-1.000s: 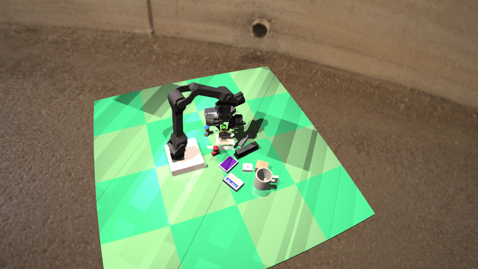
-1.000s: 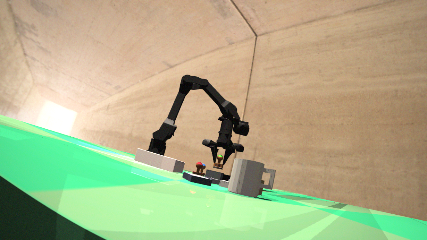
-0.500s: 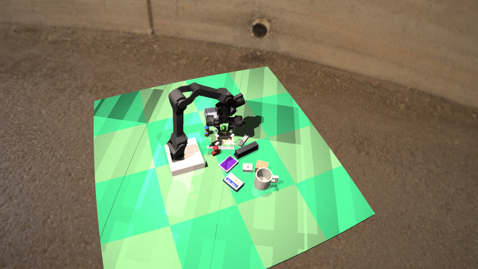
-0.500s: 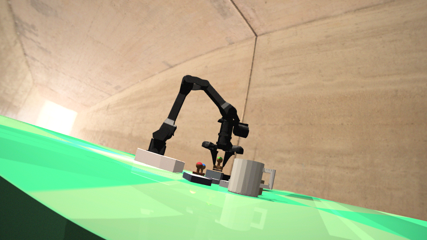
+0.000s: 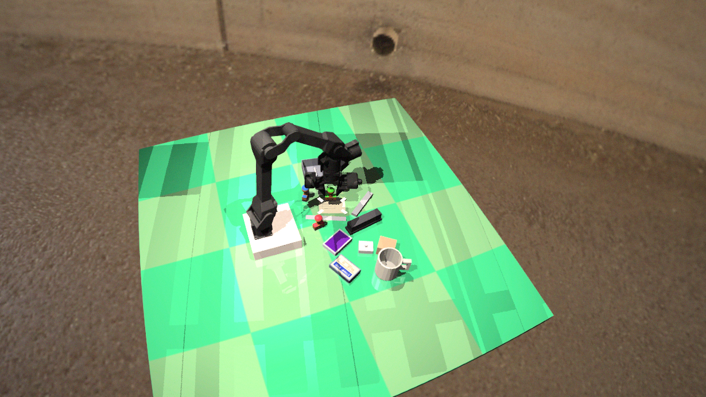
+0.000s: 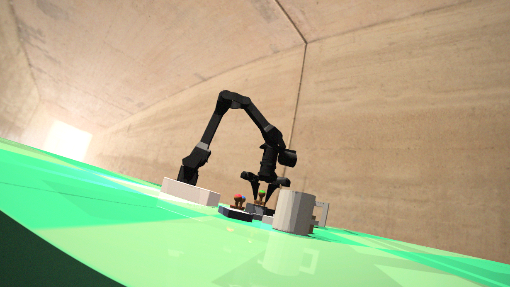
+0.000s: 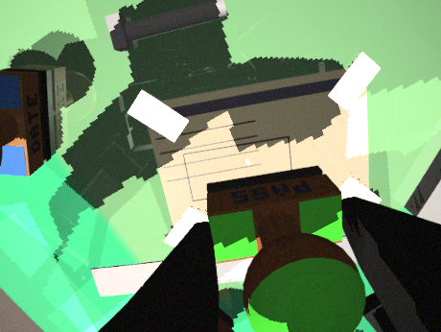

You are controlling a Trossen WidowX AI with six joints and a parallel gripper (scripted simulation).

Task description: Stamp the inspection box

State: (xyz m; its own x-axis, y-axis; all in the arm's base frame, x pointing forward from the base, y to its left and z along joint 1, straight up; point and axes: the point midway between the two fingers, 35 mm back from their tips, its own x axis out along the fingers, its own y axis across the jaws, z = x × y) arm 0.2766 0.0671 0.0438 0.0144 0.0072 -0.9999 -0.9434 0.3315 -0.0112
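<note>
Now: gripper tip 60 mm above the white card and 10 mm short of it. Round my gripper tip: red-knobbed stamp: 80 mm to the right, 70 mm behind, 40 mm below; green stamp: right at my gripper tip; blue-knobbed stamp: 80 mm behind, 70 mm to the left, 40 mm below.
</note>
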